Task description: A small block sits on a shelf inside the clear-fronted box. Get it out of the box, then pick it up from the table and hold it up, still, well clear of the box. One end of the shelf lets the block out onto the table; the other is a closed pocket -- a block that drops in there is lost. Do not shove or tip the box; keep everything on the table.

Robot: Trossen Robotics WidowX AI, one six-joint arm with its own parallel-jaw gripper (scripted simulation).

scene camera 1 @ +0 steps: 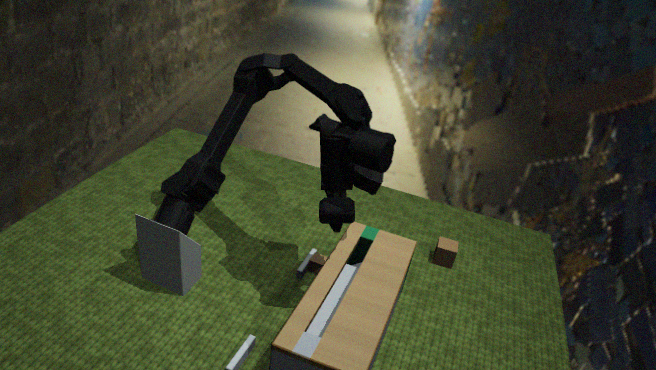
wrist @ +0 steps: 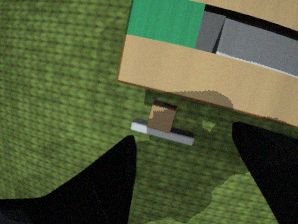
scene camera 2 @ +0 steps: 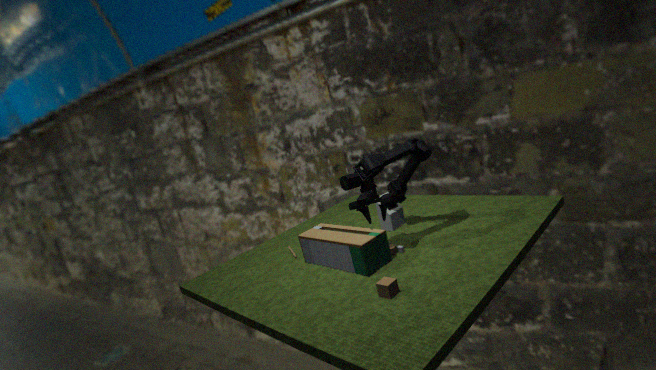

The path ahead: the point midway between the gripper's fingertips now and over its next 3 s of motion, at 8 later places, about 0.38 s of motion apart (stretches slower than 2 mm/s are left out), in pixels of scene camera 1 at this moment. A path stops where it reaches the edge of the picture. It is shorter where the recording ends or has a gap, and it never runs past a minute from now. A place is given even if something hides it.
My gripper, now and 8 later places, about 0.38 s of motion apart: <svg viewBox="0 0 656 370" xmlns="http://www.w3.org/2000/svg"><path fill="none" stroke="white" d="M336 221L335 217L335 213L335 210L333 226L327 247L326 254L326 260L324 265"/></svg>
